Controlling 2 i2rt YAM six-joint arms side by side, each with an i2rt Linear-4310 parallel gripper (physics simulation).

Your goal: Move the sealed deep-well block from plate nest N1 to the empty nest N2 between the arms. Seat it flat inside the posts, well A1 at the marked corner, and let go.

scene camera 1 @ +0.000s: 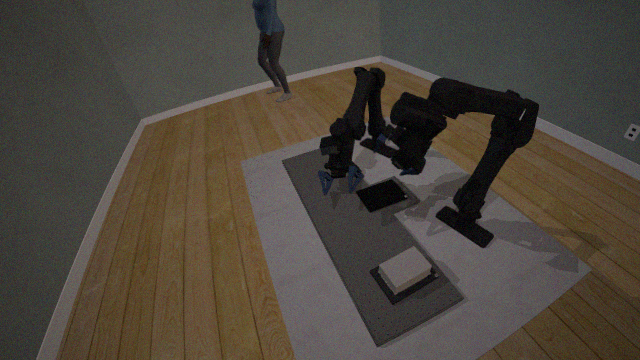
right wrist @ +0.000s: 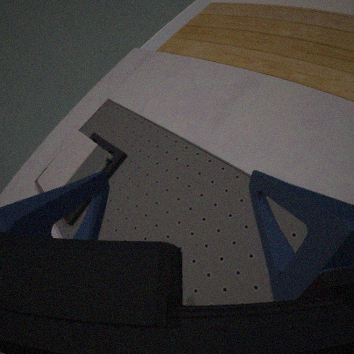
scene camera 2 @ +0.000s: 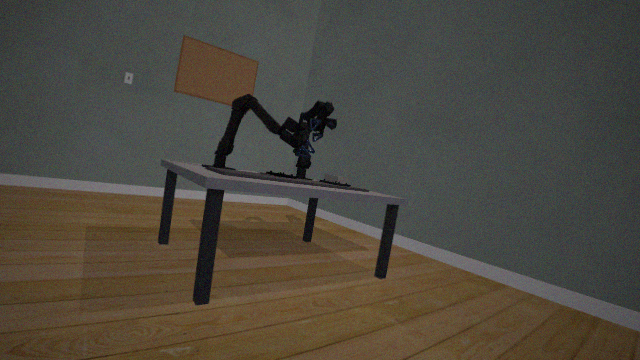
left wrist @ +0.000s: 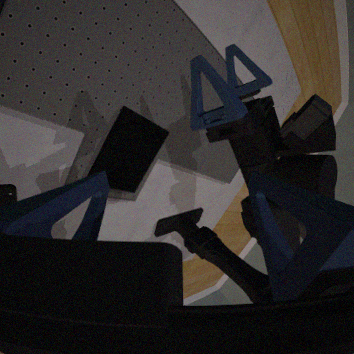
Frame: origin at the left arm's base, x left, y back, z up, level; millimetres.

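Where they show: left gripper, fingertip midpoint: point(scene camera 1: 387, 162) point(scene camera 2: 312, 136) point(left wrist: 178, 178); right gripper, fingertip midpoint: point(scene camera 1: 337, 193) point(right wrist: 178, 178) point(scene camera 2: 312, 154) point(left wrist: 214, 50); left arm's base, link origin: point(scene camera 1: 463, 226); right arm's base, link origin: point(left wrist: 179, 220).
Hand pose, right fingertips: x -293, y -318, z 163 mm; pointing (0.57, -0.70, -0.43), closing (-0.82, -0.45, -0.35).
Observation:
Each offset is from my right fingertips to the top centre of the thing. "*": to the spot under its first point. Level surfaces: height alone.
The pale sealed block @(dx +282, dy +16, dz -96 mm) point(scene camera 1: 406, 267) point(scene camera 2: 331, 178) point(right wrist: 67, 159) sits in the dark nest N1 @(* dx +263, dy -55, dz -138 mm) point(scene camera 1: 382, 283) point(right wrist: 118, 156), toward the bottom of the scene camera 1 picture. The empty black nest N2 @(dx -8, dy +211, dz -128 mm) point(scene camera 1: 381, 195) point(left wrist: 131, 150) lies between the arms, with a small pale mark at its right corner in scene camera 1. My left gripper point(left wrist: 178, 178) is open and empty, raised beyond N2; its arm partly hides it in scene camera 1. My right gripper point(scene camera 1: 339, 189) point(left wrist: 214, 50) point(right wrist: 178, 178) is open and empty, above the board left of N2. Well A1 cannot be made out.
Both nests are on a grey perforated board @(dz -150 mm) point(scene camera 1: 340, 240) point(left wrist: 45, 60) point(right wrist: 190, 200) on the pale table @(dz -163 mm) point(scene camera 1: 280, 240). The two arms stand close together near N2. The left arm's base point(scene camera 1: 465, 227) is right of the board. A person point(scene camera 1: 270, 40) stands beyond the table.

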